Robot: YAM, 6 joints.
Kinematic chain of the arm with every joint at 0, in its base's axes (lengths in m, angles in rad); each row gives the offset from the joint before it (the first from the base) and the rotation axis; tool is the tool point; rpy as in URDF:
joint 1: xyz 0 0 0.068 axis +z
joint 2: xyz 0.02 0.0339 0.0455 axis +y
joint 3: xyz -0.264 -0.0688 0 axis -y
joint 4: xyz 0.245 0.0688 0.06 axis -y
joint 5: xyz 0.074 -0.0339 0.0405 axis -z
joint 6: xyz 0.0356 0 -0.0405 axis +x
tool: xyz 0 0 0 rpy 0 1.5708 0
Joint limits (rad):
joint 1: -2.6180..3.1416
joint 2: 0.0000..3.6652
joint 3: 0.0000..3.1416
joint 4: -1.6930..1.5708
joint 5: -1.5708..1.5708
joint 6: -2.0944..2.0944
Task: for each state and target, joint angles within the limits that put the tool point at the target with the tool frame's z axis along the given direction. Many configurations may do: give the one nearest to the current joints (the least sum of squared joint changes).
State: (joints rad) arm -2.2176 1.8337 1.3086 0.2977 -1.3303 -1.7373
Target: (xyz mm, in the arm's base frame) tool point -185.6 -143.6 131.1 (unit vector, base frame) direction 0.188 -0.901 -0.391
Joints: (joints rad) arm -2.6160 1.4701 0.4814 0.0551 -1.0628 -1.7373
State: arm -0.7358 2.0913 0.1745 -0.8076 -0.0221 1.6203
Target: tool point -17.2 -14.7 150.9 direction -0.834 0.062 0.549
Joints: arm -0.9350 2.4546 0.0020 -1.4780 0.6866 1.6203
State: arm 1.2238 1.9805 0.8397 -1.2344 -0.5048 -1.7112
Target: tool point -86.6 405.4 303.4 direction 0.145 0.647 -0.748
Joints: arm 1.8063 1.8621 1.7075 -0.7440 0.2964 -1.7112
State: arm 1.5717 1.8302 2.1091 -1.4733 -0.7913 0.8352
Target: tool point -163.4 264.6 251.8 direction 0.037 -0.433 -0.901
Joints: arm 2.1025 1.8885 1.5984 -1.6911 -0.1887 0.8352
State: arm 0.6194 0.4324 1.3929 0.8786 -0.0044 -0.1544
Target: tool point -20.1 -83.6 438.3 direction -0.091 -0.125 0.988
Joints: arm 1.3609 0.1198 0.7019 1.1306 -0.0630 -0.1544
